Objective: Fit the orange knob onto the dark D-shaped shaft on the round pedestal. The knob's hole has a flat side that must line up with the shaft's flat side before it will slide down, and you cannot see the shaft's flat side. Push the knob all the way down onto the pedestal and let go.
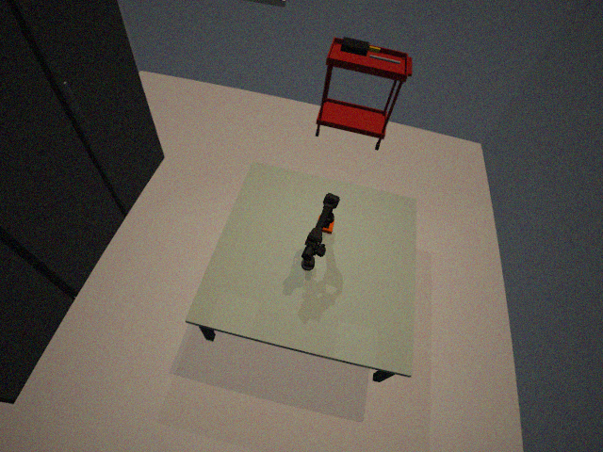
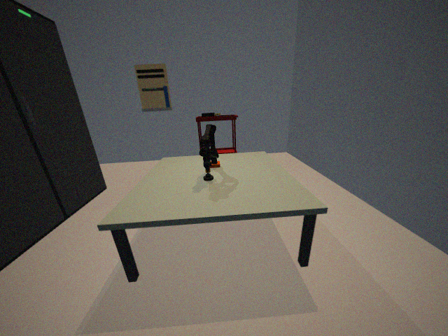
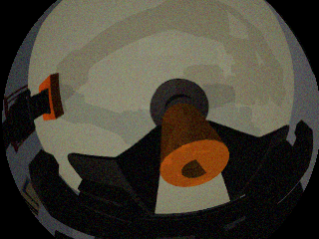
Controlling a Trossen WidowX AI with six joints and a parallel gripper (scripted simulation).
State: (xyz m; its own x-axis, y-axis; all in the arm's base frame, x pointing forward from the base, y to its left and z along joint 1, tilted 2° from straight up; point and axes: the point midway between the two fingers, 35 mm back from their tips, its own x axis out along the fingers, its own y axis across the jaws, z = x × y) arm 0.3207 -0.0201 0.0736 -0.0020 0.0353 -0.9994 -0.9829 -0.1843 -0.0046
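The orange knob is 2 cm above my gripper tip. Round my gripper tip: round pedestal 4 cm below.
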